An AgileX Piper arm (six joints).
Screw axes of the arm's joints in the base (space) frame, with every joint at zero. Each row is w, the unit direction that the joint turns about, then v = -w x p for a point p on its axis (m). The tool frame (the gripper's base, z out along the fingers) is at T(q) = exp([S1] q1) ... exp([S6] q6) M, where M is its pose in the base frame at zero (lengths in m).
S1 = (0, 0, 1, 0, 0, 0)
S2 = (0, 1, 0, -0.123, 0, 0)
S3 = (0, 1, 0, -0.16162, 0, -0.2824)
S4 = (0.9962, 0, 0.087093, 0, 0.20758, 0)
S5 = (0, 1, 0, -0.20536, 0, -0.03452)
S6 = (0.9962, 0, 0.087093, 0, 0.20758, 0)
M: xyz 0.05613 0 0.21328 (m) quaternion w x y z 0.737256 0 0.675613 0
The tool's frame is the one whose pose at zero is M.
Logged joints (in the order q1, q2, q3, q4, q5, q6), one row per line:
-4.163, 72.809, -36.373, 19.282, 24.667, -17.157
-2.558, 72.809, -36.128, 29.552, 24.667, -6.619
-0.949, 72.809, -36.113, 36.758, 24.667, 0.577
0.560, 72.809, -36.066, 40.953, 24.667, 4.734
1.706, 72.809, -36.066, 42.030, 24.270, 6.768
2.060, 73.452, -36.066, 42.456, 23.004, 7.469
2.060, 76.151, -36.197, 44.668, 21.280, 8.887
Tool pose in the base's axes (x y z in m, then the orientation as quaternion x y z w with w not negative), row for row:
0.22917, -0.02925, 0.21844, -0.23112, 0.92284, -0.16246, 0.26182
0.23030, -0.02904, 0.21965, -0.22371, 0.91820, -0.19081, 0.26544
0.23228, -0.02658, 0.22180, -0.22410, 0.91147, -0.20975, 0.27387
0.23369, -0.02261, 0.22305, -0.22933, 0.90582, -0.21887, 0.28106
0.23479, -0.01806, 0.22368, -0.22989, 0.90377, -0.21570, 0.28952
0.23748, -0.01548, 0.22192, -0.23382, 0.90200, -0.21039, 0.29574
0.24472, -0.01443, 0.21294, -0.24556, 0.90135, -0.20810, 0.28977
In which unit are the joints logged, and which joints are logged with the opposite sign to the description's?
The joints are logged in degrees. Opposite sign: q4.
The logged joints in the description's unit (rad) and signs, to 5 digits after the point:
-0.07266, 1.27076, -0.63483, -0.33653, 0.43052, -0.29945
-0.04465, 1.27076, -0.63055, -0.51578, 0.43052, -0.11552
-0.01656, 1.27076, -0.63029, -0.64155, 0.43052, 0.01007
0.00977, 1.27076, -0.62947, -0.71476, 0.43052, 0.08262
0.02978, 1.27076, -0.62947, -0.73356, 0.42359, 0.11812
0.03595, 1.28198, -0.62947, -0.74100, 0.40150, 0.13036
0.03595, 1.32909, -0.63176, -0.77960, 0.37141, 0.15511

